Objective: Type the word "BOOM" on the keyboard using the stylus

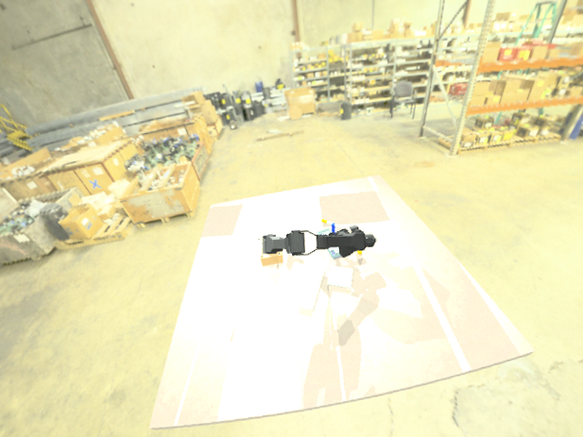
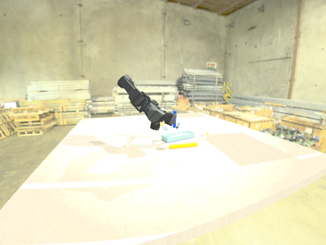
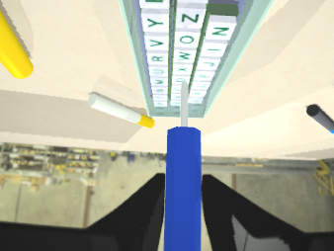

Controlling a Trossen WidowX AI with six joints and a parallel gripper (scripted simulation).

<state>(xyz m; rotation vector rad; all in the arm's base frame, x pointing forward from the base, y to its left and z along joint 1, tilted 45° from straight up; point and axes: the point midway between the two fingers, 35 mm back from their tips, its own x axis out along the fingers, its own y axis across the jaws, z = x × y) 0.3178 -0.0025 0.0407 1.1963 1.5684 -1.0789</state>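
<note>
The yellow marker is 120 mm ahead of my gripper tip and 90 mm below it. Also, from my gripper tip: thin white tip: 50 mm below; yellow-and-white pen: 20 mm ahead, 200 mm to the left, 90 mm below; blue stylus: 10 mm below.
</note>
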